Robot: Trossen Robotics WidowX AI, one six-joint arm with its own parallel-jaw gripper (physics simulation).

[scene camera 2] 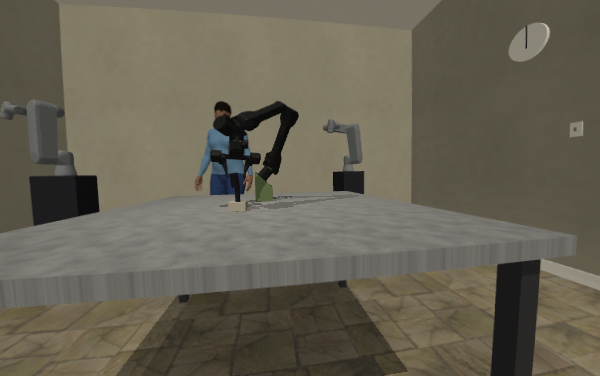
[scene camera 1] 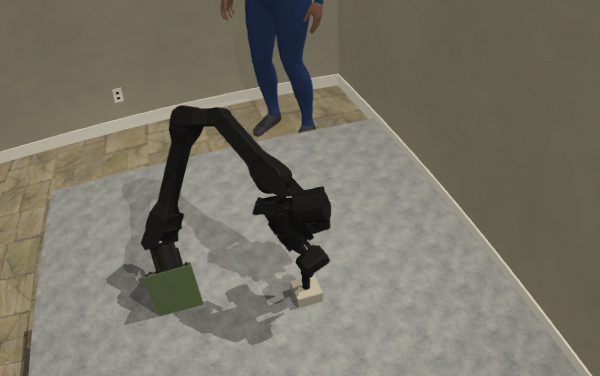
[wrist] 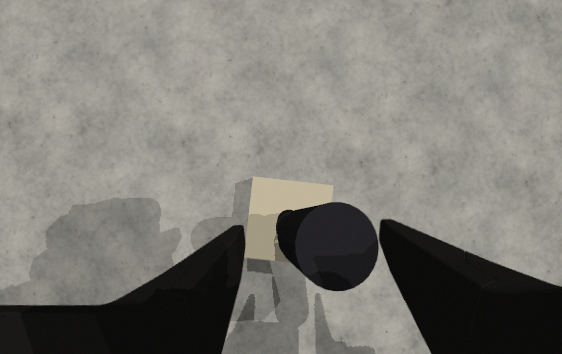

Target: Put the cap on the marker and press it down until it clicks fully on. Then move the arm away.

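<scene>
A black marker stands in a small beige block on the table. The black cap is a wider cylinder at the marker's upper end. In the scene camera 2 view it looks tilted a little to the left relative to the marker. How far it is seated cannot be told. My gripper points down over the block and is open. Its fingers stand on either side of the cap, with gaps showing in the wrist view. In the scene camera 1 view the cap is mostly hidden.
The arm's green base mount stands on the grey table. A person stands beyond the table's far edge. Two grey arms stand on dark pedestals away from the table.
</scene>
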